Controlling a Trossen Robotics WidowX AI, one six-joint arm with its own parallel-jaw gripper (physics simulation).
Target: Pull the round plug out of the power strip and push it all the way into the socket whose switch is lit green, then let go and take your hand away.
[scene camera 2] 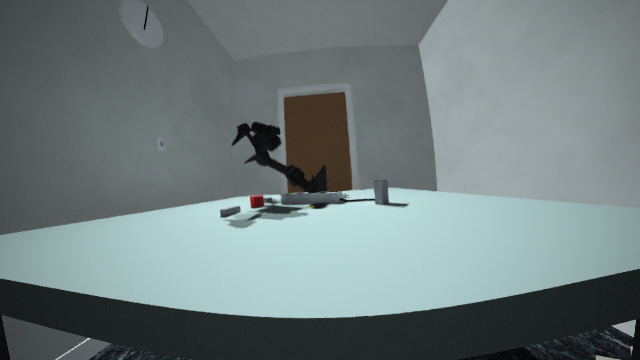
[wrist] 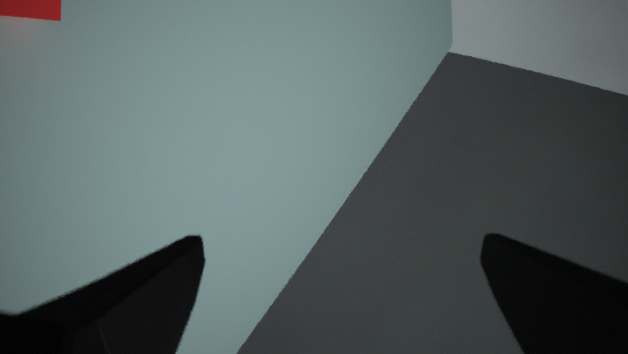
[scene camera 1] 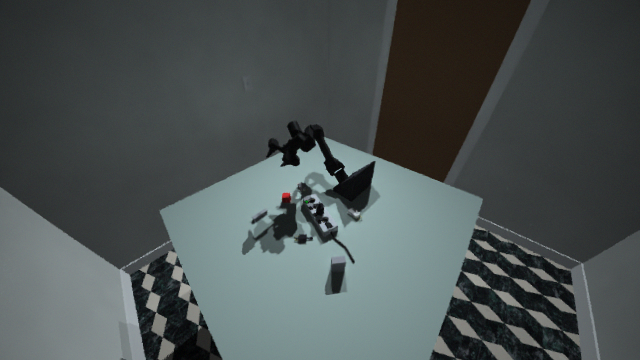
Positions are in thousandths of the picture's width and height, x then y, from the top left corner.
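A power strip (scene camera 2: 518, 549) sits in the scene, 0.61 m from the lens.
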